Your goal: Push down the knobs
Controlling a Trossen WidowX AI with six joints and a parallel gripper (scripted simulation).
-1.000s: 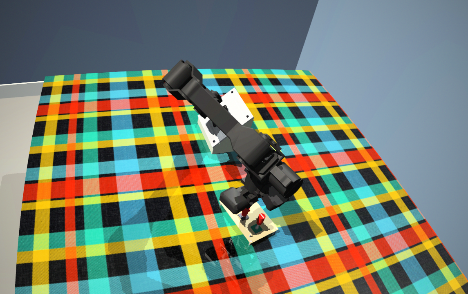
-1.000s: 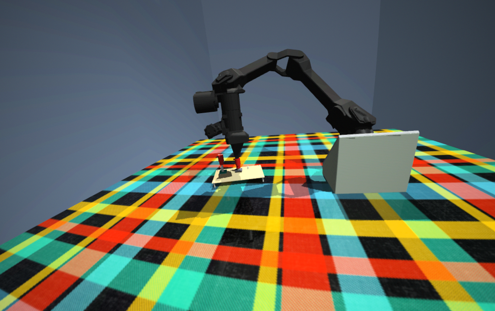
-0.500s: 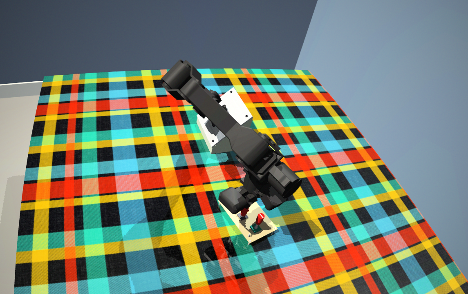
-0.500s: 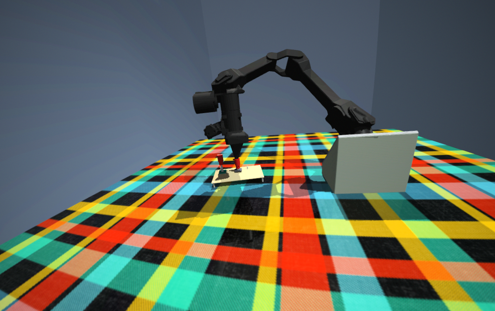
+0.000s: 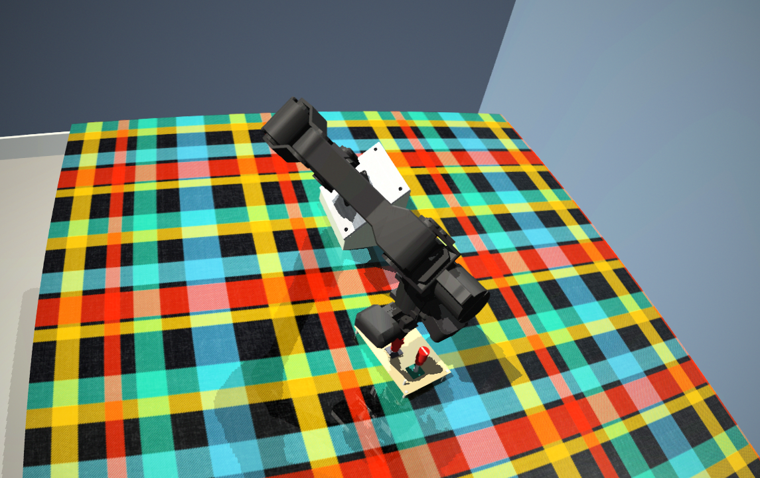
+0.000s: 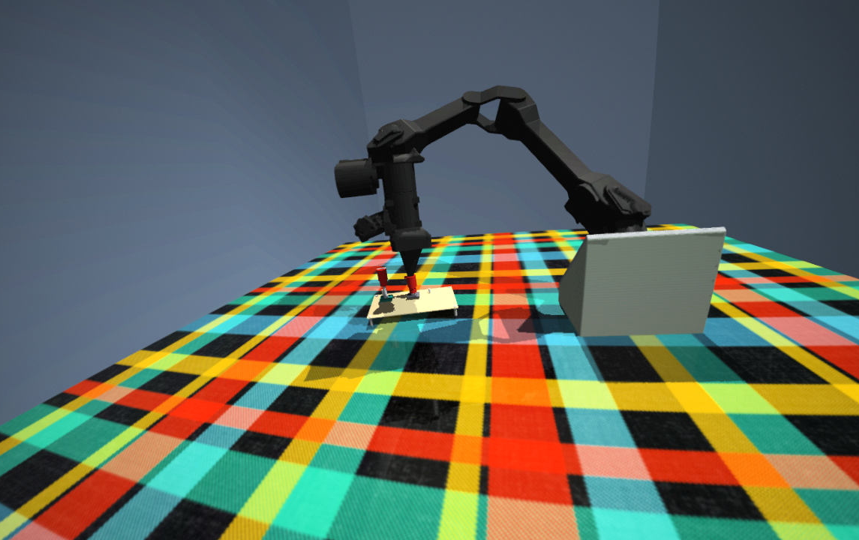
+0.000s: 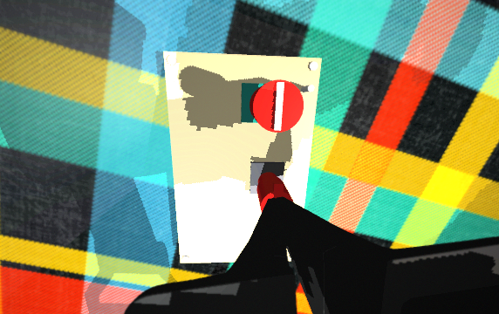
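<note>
Now: gripper tip 5 cm short of the knob, 2 cm to the right of it and 1 cm below it.
</note>
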